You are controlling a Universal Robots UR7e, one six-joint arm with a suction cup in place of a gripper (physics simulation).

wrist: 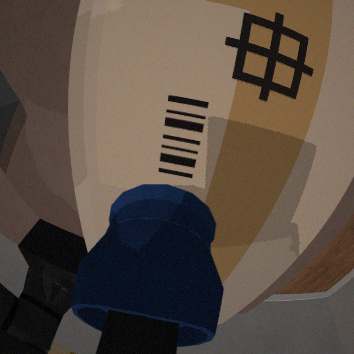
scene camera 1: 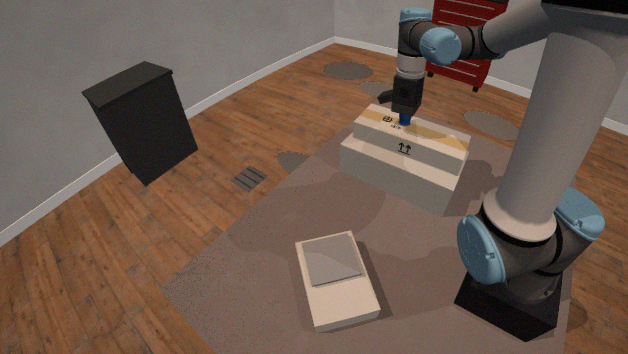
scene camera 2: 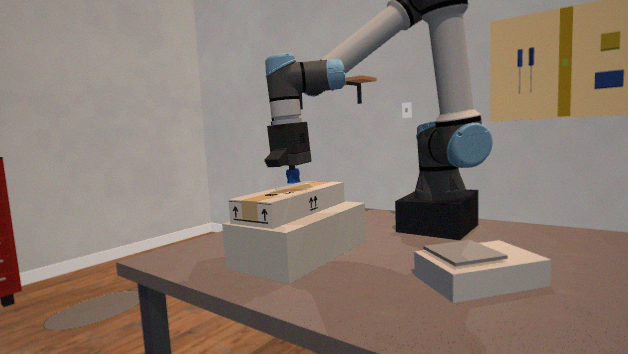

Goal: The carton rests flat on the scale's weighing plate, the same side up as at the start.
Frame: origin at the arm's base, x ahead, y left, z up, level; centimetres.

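Seen in the pictures: end effector, tool point: [wrist: 160, 231] [scene camera 1: 404, 122] [scene camera 2: 293, 182]; arm's base, origin of the base link: [wrist: 54, 280] [scene camera 2: 440, 195].
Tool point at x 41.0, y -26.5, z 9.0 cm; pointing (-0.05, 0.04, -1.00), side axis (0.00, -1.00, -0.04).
Offsets run from my tool point to a thing's middle. Level surfaces: height alone.
The white carton @(dx -2.4, dy -2.5, dz -5.4 cm) [scene camera 1: 411, 142] [scene camera 2: 310, 202] [wrist: 135, 100] has tan tape, a barcode and up arrows. It lies flat on a pale block @(dx -2.2, dy -0.2, dz -14.1 cm) [scene camera 1: 400, 180] [scene camera 2: 320, 245], arrows pointing up. My blue suction cup [scene camera 1: 404, 120] [scene camera 2: 293, 176] [wrist: 162, 210] points down over the taped top, beside the barcode. In scene camera 2 its lower rim appears a little above the top, with a very small gap, so I see no hold on the carton. The scale @(dx -2.7, dy +44.1, dz -16.3 cm) [scene camera 1: 345, 305] [scene camera 2: 500, 282] stands apart with its grey weighing plate @(dx +0.0, dy +41.6, dz -13.1 cm) [scene camera 1: 330, 260] [scene camera 2: 465, 253] bare.
The scale is nearer scene camera 1 than the block, on the same brown table @(dz -19.7 cm) [scene camera 1: 240, 280] [scene camera 2: 350, 300]. The arm's black base [scene camera 1: 505, 307] [scene camera 2: 436, 215] stands on the table to the right. A black cabinet [scene camera 1: 145, 125] and a red tool chest [scene camera 1: 460, 65] are beyond the table.
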